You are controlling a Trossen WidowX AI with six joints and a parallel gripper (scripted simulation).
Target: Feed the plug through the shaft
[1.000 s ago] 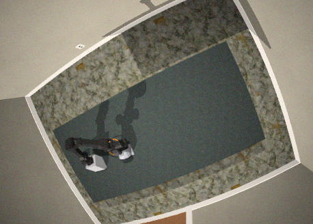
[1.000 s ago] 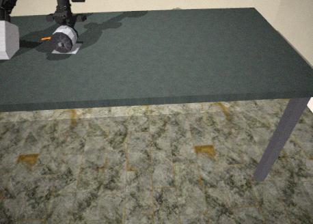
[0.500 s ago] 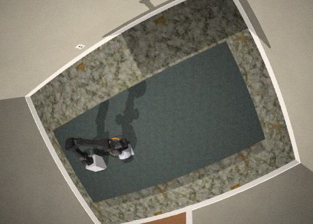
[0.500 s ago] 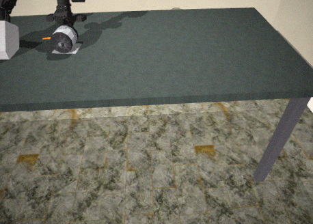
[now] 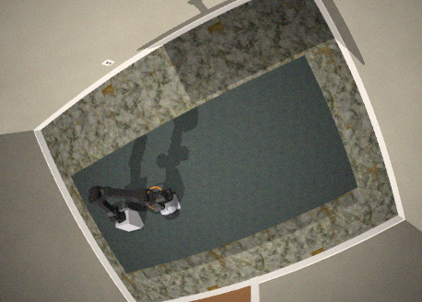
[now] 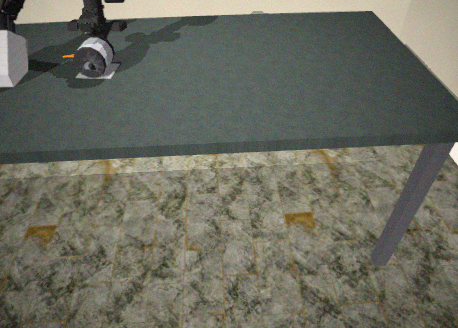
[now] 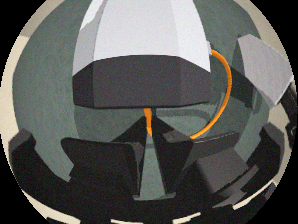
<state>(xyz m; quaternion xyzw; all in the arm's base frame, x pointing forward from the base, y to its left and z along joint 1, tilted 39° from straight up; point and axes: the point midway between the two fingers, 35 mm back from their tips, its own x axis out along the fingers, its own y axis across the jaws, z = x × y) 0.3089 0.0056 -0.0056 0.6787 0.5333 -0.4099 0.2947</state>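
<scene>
The grey plug lies 2 cm behind my hand, 13 cm to the right of it and 2 cm below it.
</scene>
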